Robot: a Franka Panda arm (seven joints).
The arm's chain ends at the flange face. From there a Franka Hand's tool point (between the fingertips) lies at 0.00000 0.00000 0.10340 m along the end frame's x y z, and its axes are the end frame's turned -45 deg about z.
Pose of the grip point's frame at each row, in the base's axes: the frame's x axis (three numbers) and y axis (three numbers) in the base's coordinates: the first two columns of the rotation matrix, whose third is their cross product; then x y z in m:
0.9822 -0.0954 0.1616 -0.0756 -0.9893 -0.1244 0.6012 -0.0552 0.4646
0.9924 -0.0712 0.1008 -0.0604 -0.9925 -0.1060 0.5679 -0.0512 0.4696
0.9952 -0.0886 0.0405 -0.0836 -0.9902 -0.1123 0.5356 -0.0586 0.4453
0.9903 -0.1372 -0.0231 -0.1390 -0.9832 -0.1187 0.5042 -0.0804 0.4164
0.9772 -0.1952 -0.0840 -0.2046 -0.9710 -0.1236 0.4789 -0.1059 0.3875
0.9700 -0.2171 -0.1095 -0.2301 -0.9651 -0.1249 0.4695 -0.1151 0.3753
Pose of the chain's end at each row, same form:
0.6411 -0.7670 0.0263 -0.7480 -0.6321 -0.2022 0.5834 -0.0666 0.5658
0.6590 -0.7521 -0.0037 -0.7444 -0.6515 -0.1462 0.5568 -0.0614 0.5719
0.6446 -0.7628 -0.0508 -0.7628 -0.6375 -0.1080 0.5304 -0.0698 0.5480
0.6020 -0.7922 -0.1003 -0.7985 -0.5982 -0.0676 0.5049 -0.0929 0.5190
0.5463 -0.8246 -0.1468 -0.8357 -0.5486 -0.0280 0.4848 -0.1202 0.4897
0.5232 -0.8359 -0.1657 -0.8486 -0.5289 -0.0109 0.4776 -0.1302 0.4773

